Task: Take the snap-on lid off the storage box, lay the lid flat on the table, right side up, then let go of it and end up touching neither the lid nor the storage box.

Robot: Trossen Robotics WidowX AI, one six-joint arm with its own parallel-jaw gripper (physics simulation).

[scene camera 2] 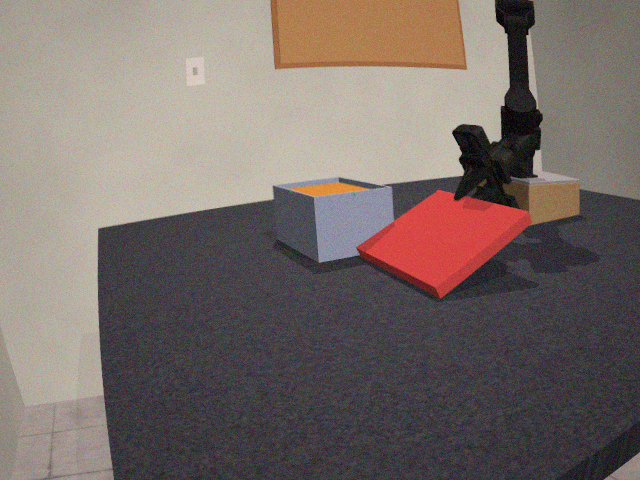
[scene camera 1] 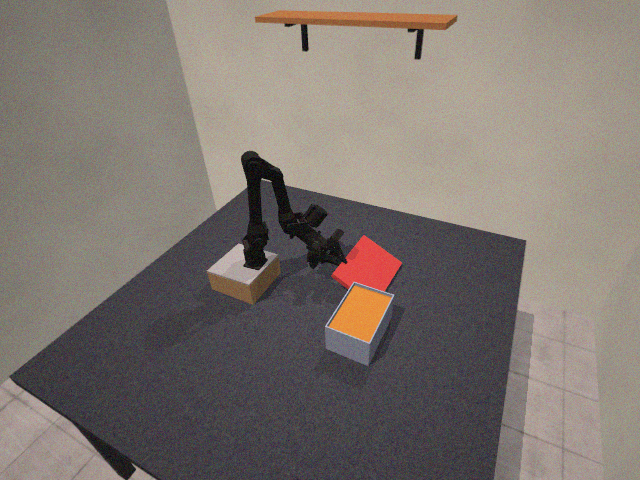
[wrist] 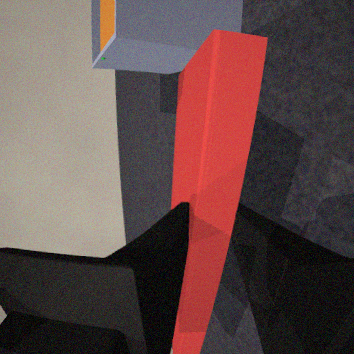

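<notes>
The red lid (scene camera 1: 368,264) (scene camera 2: 445,238) (wrist: 222,125) is off the box and tilted. In the scene camera 2 view its low edge is down at the table, close beside the storage box, and its far side is raised. Whether it touches the box I cannot tell. My gripper (scene camera 1: 345,262) (scene camera 2: 460,198) (wrist: 208,210) is shut on the lid's raised edge. The storage box (scene camera 1: 347,345) (scene camera 2: 354,224) (wrist: 175,30), grey-blue with an orange inside, stands upright and open on the table (scene camera 1: 248,387) (scene camera 2: 289,361).
The arm's base stands on a wooden block (scene camera 1: 232,289) (scene camera 2: 555,200) with a pale top, left of the box in the scene camera 1 view. A wooden shelf (scene camera 1: 356,19) (scene camera 2: 367,36) is on the wall, high above the table.
</notes>
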